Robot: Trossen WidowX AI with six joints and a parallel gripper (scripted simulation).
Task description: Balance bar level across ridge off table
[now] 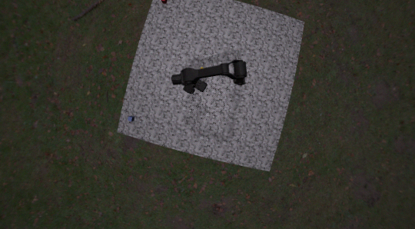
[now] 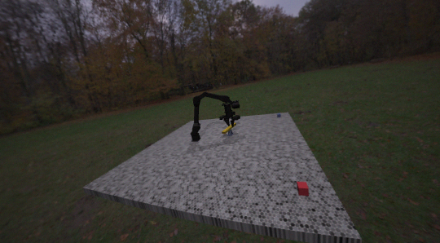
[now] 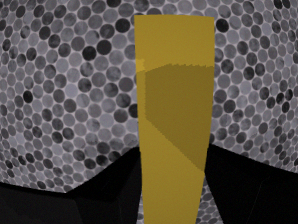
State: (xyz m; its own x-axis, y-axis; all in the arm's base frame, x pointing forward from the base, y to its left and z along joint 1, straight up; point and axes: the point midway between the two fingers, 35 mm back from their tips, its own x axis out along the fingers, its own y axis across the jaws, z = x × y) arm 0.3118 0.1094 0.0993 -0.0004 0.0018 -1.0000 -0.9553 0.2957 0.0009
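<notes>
Right now the yellow bar is 1 cm behind my gripper tip and 3 cm to the right of it. The rest, counted from my gripper tip: red cube 43 cm ahead, 61 cm to the right, 5 cm below; blue cube 43 cm ahead, 39 cm to the left, 5 cm below.
</notes>
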